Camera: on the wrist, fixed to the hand. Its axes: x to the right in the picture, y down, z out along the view.
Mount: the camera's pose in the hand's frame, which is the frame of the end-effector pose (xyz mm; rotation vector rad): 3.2 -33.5 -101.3 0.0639 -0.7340 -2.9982
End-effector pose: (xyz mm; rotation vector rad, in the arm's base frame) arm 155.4 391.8 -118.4 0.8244 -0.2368 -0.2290
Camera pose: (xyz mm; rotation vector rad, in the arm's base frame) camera 184.7 439.2 -209.4 -0.3345 -0.4887 2.8429
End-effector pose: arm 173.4 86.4 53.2 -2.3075 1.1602 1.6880
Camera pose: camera 274.3 62.8 78.7 -0.5815 -1.6238 0.3597
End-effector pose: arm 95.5 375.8 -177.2 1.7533 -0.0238 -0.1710
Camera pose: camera 109.0 480.6 -192.2 -0.0789 -1.7774 2.4079
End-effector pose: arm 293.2 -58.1 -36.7 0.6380 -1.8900 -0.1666
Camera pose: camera 394.8 -70.0 -6.2 -2.1082 -0.2979 1.5619
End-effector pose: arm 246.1 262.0 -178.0 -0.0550 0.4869 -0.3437
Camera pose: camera 191.0 232.4 -264.5 0.7594 0.7485 2.7823
